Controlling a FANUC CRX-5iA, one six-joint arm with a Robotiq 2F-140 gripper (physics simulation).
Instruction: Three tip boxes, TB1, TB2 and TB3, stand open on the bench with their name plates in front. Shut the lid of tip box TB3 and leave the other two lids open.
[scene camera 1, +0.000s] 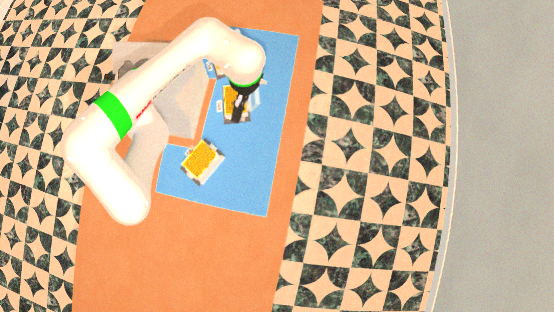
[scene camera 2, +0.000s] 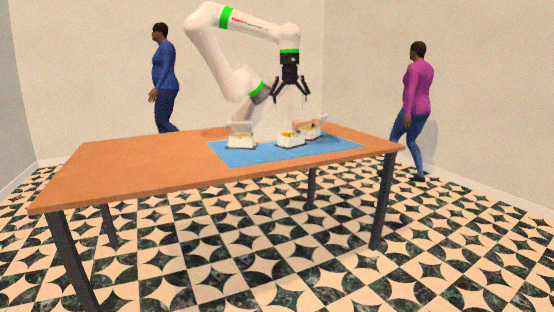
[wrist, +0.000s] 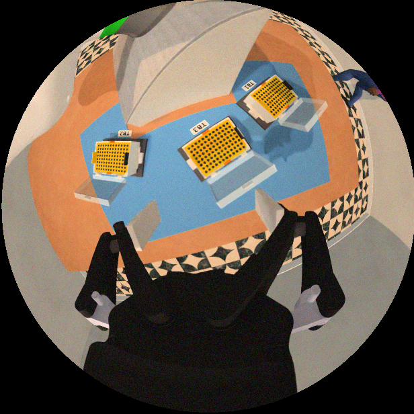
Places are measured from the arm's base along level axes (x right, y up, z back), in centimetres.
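Pixels of known places: gripper, fingertip midpoint: (scene camera 1: 248, 100) (scene camera 2: 290, 109); arm's base at its link origin: (scene camera 2: 262, 96).
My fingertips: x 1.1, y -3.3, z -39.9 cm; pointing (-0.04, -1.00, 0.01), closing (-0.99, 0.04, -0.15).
For each thing: its top centre in the pictures, then the offset to it from my fingertips. Level surfaces: height alone.
- Tip box TB3 at its top centre: (scene camera 1: 231, 98) (scene camera 2: 289, 132) dz +8.1, dx -4.0, dy -13.4 cm
- TB1 at its top centre: (scene camera 2: 308, 126) dz +18.6, dx -21.7, dy -13.4 cm
- blue mat at its surface level: dy -20.0 cm
- orange bench at its surface level: dy -20.4 cm
Tip box TB3 (scene camera 1: 230, 96) (scene camera 2: 291, 140) (wrist: 216, 146) is the middle box, with yellow tips; its clear lid (scene camera 1: 255, 99) (wrist: 242, 179) stands open on the side away from its name plate (scene camera 1: 219, 106) (wrist: 199, 127). TB2 (scene camera 1: 200, 160) (scene camera 2: 241, 142) (wrist: 113, 157) has its lid (scene camera 2: 240, 126) (wrist: 101, 188) open, at the left in the wrist view. TB1 (scene camera 2: 312, 133) (wrist: 273, 98) has its lid (wrist: 303, 114) open, at the right; the arm mostly hides it in scene camera 1. My gripper (scene camera 1: 243, 98) (scene camera 2: 290, 99) (wrist: 205, 205) is open and empty, well above the boxes, near TB3 in scene camera 1.
The boxes stand on a blue mat (scene camera 1: 245, 175) (scene camera 2: 240, 160) (wrist: 300, 165) on the orange bench (scene camera 1: 175, 260) (scene camera 2: 135, 165) (wrist: 55, 200). The pale robot pedestal (scene camera 1: 187, 107) (wrist: 200, 70) rises beside the mat. Two people (scene camera 2: 165, 75) (scene camera 2: 419, 95) are beyond the bench.
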